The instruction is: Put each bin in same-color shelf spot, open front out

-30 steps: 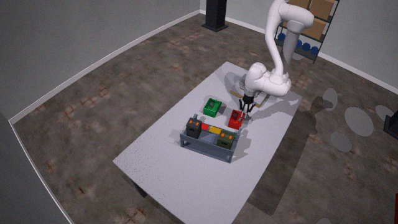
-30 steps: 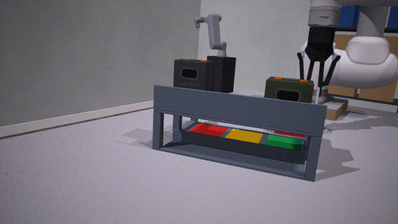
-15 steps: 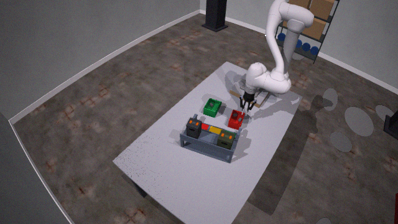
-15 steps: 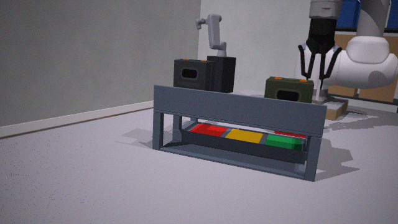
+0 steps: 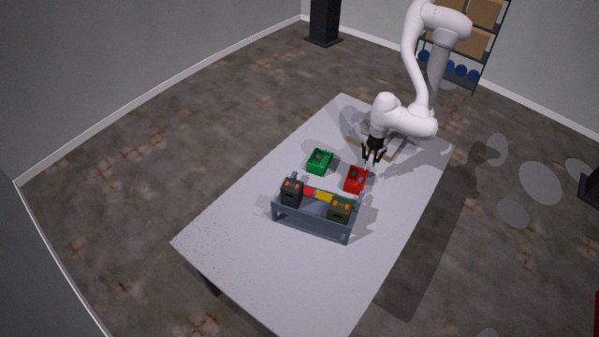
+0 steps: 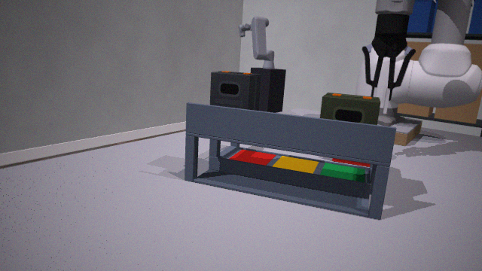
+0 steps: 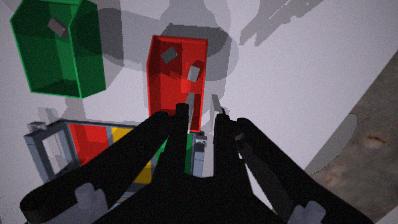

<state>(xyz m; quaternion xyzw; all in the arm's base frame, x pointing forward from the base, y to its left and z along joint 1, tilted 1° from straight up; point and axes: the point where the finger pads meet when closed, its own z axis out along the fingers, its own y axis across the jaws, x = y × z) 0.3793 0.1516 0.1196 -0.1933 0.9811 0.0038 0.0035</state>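
The green bin lies 27 cm to the right of my hand, 13 cm below it and 5 cm ahead of it. Also, from my hand: olive box: 32 cm ahead, 6 cm to the left, 2 cm below; then red bin: 13 cm below, 5 cm to the right, 1 cm ahead; then dark grey box: 40 cm ahead, 15 cm to the right.
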